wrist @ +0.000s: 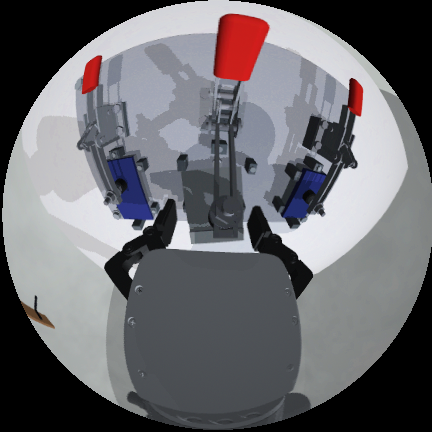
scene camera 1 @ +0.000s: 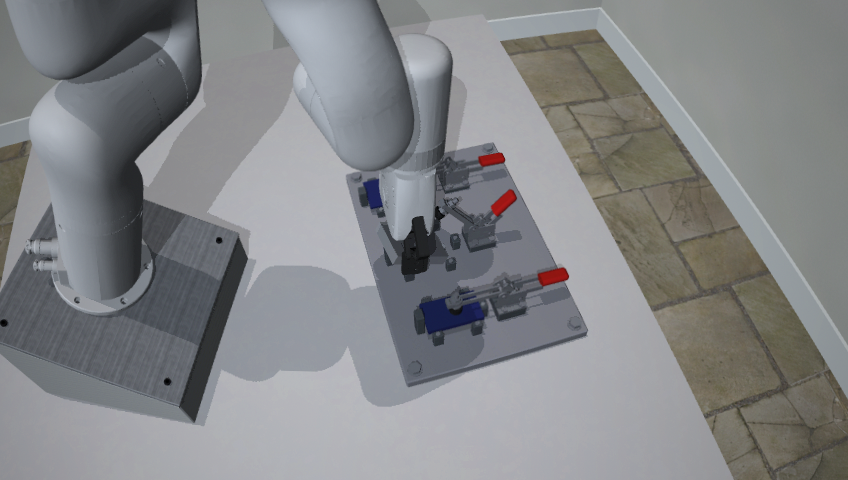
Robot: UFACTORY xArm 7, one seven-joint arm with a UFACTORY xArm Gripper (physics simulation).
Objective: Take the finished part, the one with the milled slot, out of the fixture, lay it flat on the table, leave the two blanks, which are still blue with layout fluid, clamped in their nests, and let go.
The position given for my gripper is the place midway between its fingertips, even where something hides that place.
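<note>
My own gripper (scene camera 1: 406, 243) is here, and the wrist view shows the gripper (wrist: 213, 211) as well. I can see a blue blank (wrist: 135, 204). There is a blue blank (scene camera 1: 437, 317) to consider too, and with it a grey finished part (wrist: 197, 184).
</note>
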